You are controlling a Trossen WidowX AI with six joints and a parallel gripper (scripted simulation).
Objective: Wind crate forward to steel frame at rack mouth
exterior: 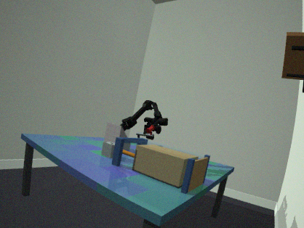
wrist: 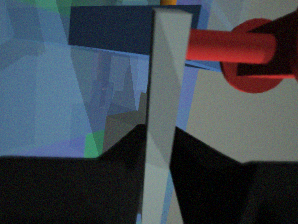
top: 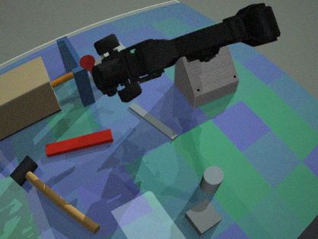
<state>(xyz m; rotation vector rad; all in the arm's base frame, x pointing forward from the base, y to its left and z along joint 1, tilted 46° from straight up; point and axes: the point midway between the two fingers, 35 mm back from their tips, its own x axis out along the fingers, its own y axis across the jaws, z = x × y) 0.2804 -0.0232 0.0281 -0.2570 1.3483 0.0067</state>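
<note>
The red knob is 50 mm ahead of my gripper tip and 40 mm above it. Round my gripper tip: grey flat bar: 90 mm behind, 110 mm to the left, 170 mm below; crank handle: 10 mm ahead, 10 mm to the left, 10 mm above; red bar: 160 mm ahead, 80 mm to the left, 170 mm below.
</note>
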